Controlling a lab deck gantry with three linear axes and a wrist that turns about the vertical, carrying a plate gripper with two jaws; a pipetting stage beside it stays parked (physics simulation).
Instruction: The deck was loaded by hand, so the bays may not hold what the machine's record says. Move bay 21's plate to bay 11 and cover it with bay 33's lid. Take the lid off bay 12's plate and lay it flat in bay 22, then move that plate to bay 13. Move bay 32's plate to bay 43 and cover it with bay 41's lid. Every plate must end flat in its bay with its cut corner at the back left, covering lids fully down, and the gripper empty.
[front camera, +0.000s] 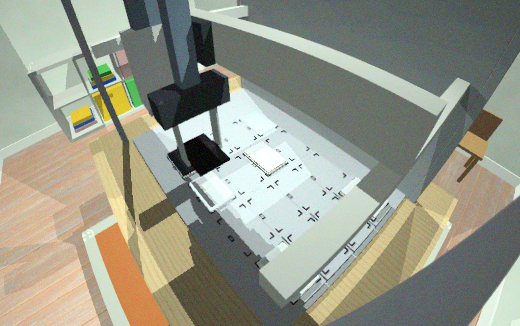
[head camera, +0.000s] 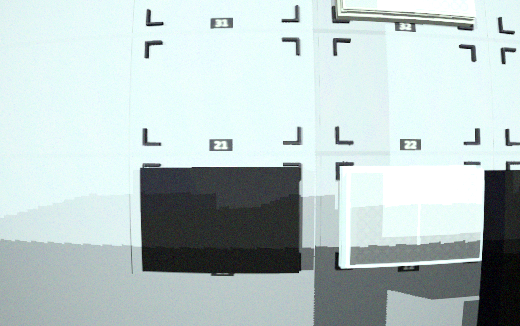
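Pixels of known places: gripper, fingertip midpoint: (front camera: 202, 153); robot's base, origin of the base link: (front camera: 167, 157) (head camera: 149, 265).
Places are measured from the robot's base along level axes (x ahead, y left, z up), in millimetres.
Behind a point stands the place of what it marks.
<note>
My gripper (front camera: 203, 156) @(x 228, y 43, z 160 mm) is shut on a dark, flat lid (front camera: 209, 151) @(x 240, y 59, z 166 mm) (head camera: 492, 240) @(x 165, y 66, z 162 mm) and holds it level above the front-left bays; its jaws do not show in the head view. A pale, see-through plate (front camera: 218, 189) @(x 246, y 59, z 14 mm) (head camera: 415, 185) @(x 224, y 70, z 14 mm) lies in bay 12, uncovered. A dark-topped plate (front camera: 176, 159) @(x 49, y 16, z 17 mm) (head camera: 220, 220) @(x 66, y 44, z 17 mm) lies flat in bay 11, partly hidden by the held lid in the front view. A white plate (front camera: 267, 156) @(x 236, y 260, z 14 mm) (head camera: 405, 6) @(x 222, y 221, z 14 mm) lies in bay 32. A pale sheet (front camera: 258, 122) @(x 68, y 363, z 8 mm) shows near bay 41; I cannot tell if it is a lid. Cut corners are unclear.
The deck (front camera: 280, 210) @(x 411, y 156, z 0 mm) (head camera: 65, 100) @(x -79, y 146, z 0 mm) has black corner marks around its bays. A long grey beam (front camera: 320, 242) @(x 622, y -34, z 400 mm) crosses the right front. The grey gantry wall (front camera: 325, 85) runs along the back. Shelves (front camera: 95, 127) and a chair (front camera: 475, 142) stand beyond the table.
</note>
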